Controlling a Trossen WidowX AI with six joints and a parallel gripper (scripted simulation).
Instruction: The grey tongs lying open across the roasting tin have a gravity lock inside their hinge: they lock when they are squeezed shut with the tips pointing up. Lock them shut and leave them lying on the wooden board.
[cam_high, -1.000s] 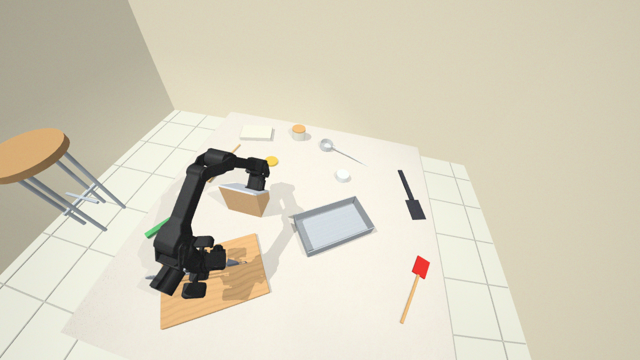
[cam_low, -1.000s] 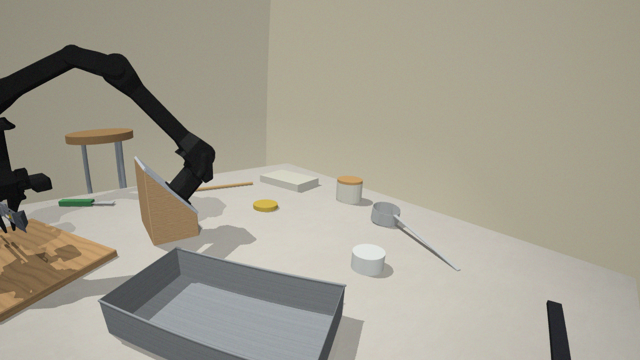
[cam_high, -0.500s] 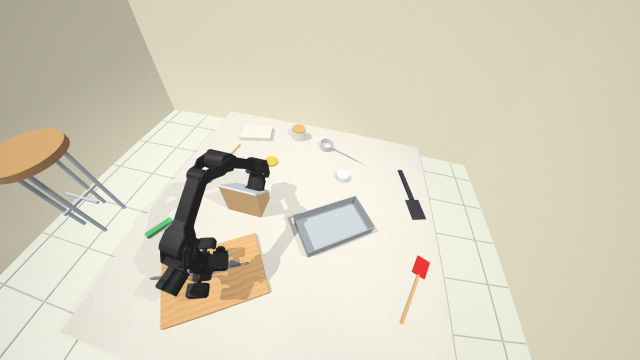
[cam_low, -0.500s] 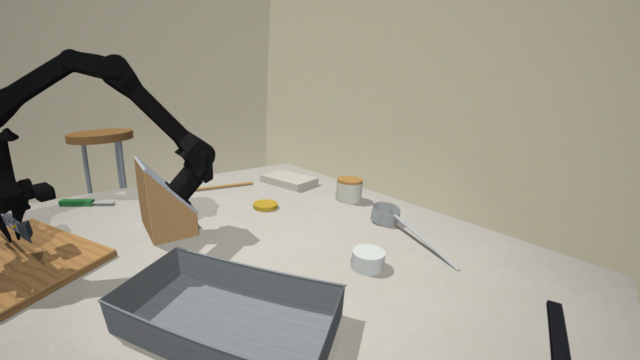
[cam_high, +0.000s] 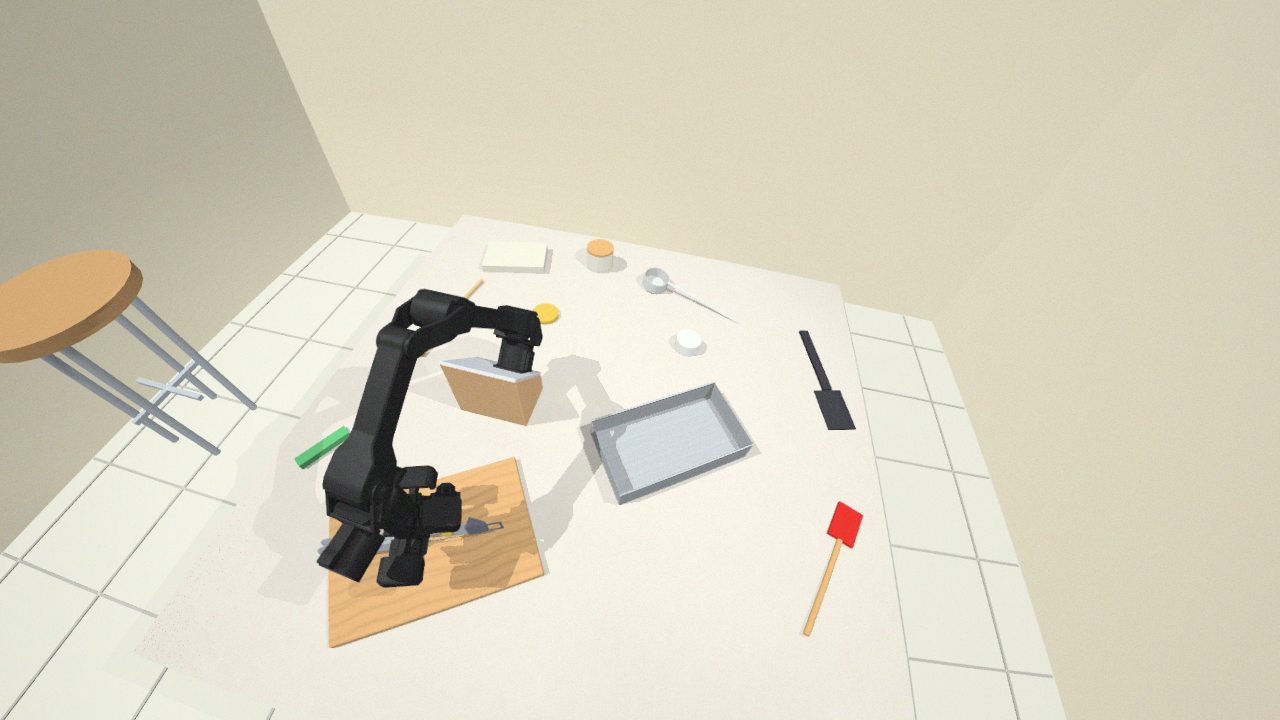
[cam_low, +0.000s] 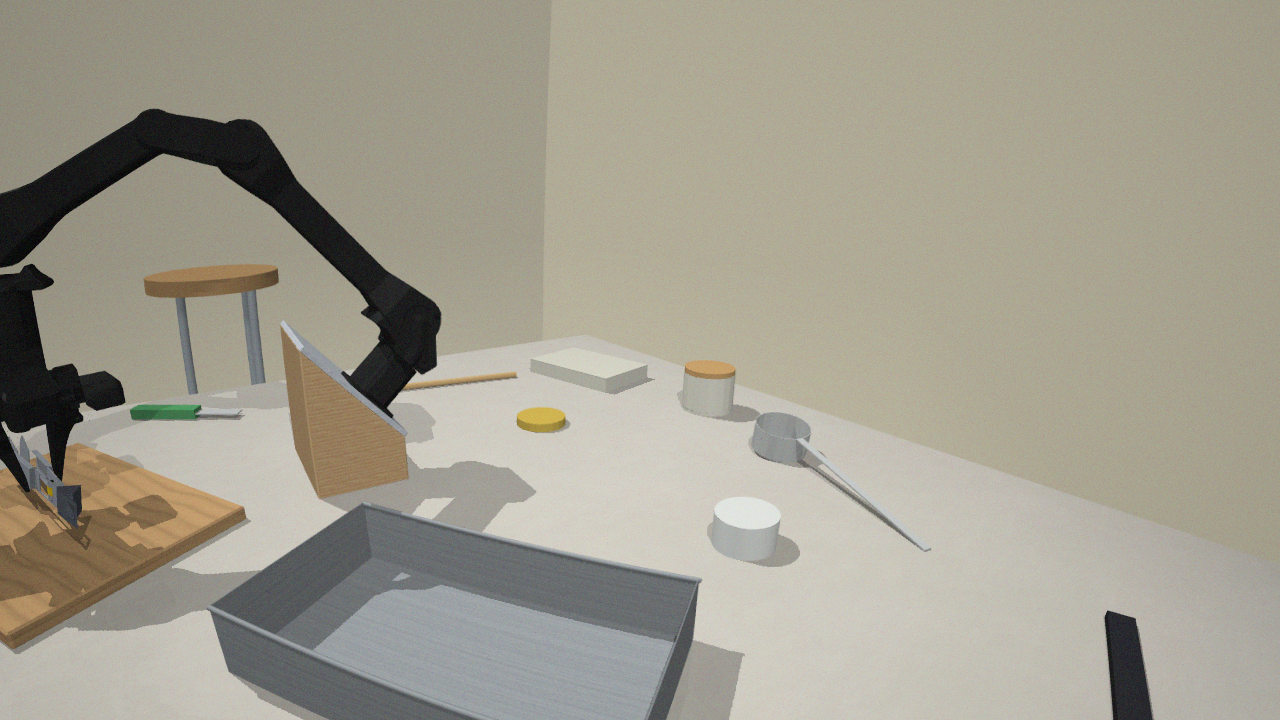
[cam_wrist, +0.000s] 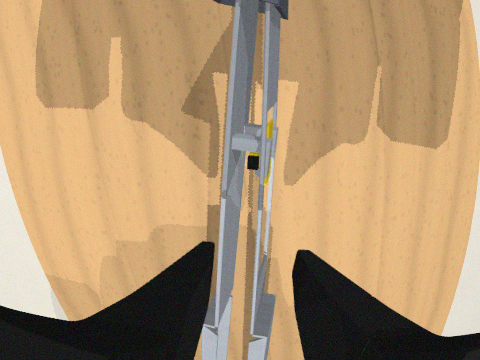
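Now: gripper tip 4 cm above the wooden board. Also, from my gripper tip: yellow lock piece 4 cm ahead, 2 cm above, 1 cm to the left; then grey roasting tin 37 cm ahead, 33 cm to the left, 2 cm below; then green-handled knife 30 cm behind, 14 cm to the left, 4 cm below.
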